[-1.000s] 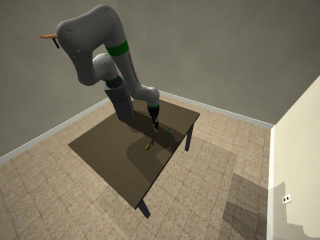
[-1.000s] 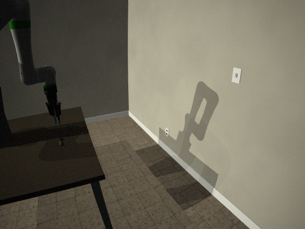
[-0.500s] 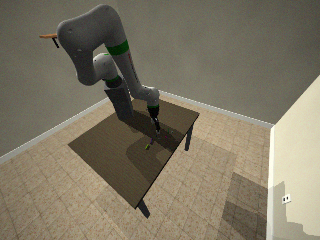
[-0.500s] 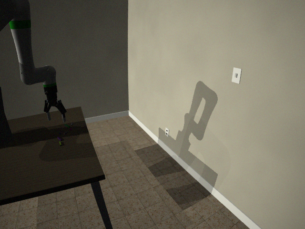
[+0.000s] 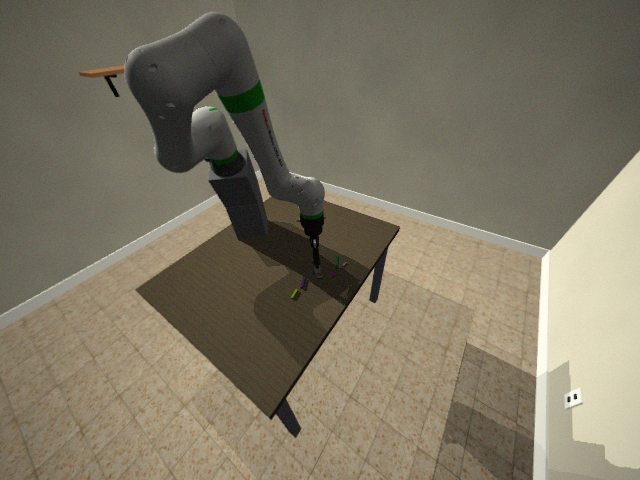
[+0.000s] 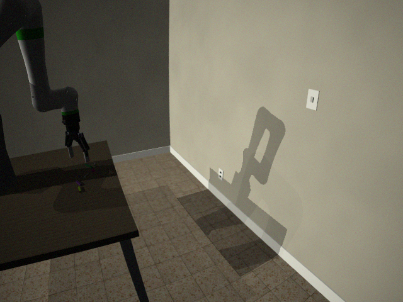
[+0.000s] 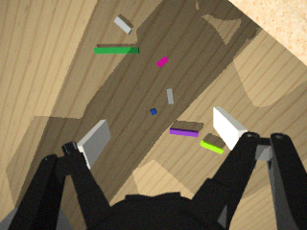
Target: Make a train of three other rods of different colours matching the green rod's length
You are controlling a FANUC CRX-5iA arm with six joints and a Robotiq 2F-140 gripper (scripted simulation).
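Right now the magenta rod is 60 mm ahead of my hand, 40 mm to the left of it and 110 mm below it. Round my hand: blue rod: 20 mm behind, 110 mm below; then green rod: 30 mm ahead, 120 mm to the left, 110 mm below; then purple rod: 20 mm behind, 80 mm to the right, 110 mm below.
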